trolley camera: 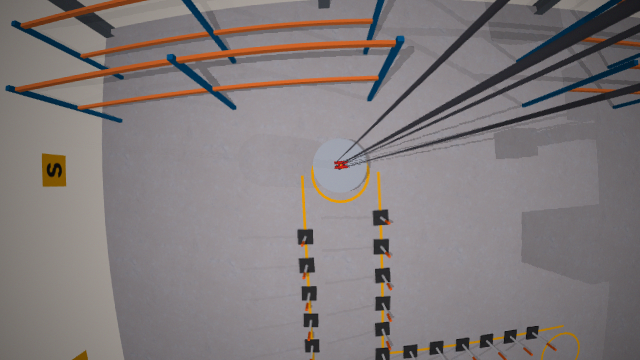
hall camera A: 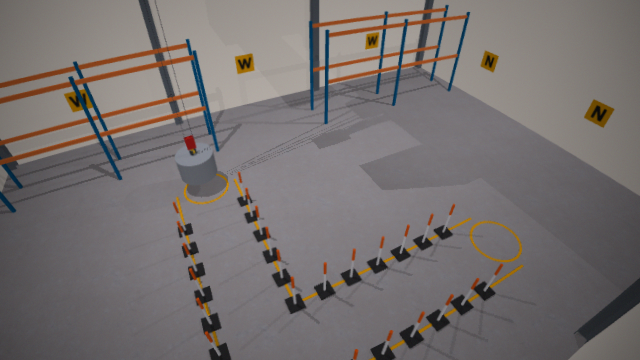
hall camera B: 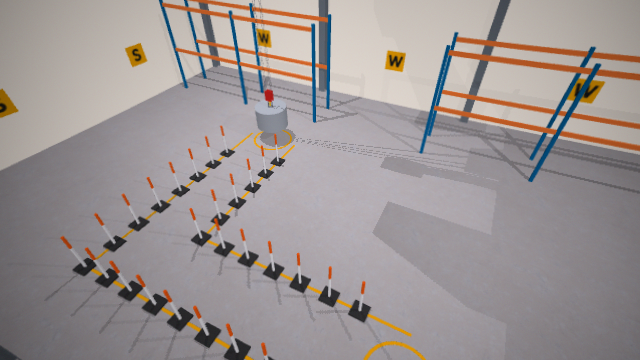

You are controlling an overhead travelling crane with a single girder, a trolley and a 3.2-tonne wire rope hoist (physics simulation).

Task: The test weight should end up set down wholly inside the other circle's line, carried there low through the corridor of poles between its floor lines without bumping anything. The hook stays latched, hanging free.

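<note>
The grey cylindrical test weight [hall camera A: 196,171] [hall camera B: 271,120] [trolley camera: 326,174] hangs upright on the ropes, a little above the floor. Its shadow falls in the yellow circle [hall camera A: 204,203] [hall camera B: 255,140] [trolley camera: 340,201] near the racks. In the trolley view the weight covers the upper part of this circle; the lower arc shows. The hook [hall camera A: 193,151] [hall camera B: 270,104] [trolley camera: 341,165] under the red block is shut on the weight's top. The other circle [hall camera A: 502,261] [hall camera B: 392,343] [trolley camera: 566,333] lies at the corridor's far end. Poles [hall camera A: 294,303] [hall camera B: 201,238] [trolley camera: 381,218] line the L-shaped corridor.
A blue and orange rack [hall camera A: 95,127] [hall camera B: 314,72] [trolley camera: 384,70] stands close behind the weight. A second rack [hall camera A: 326,75] [hall camera B: 568,115] stands further along the west wall. Yellow floor lines run along the pole bases and end beside both circles.
</note>
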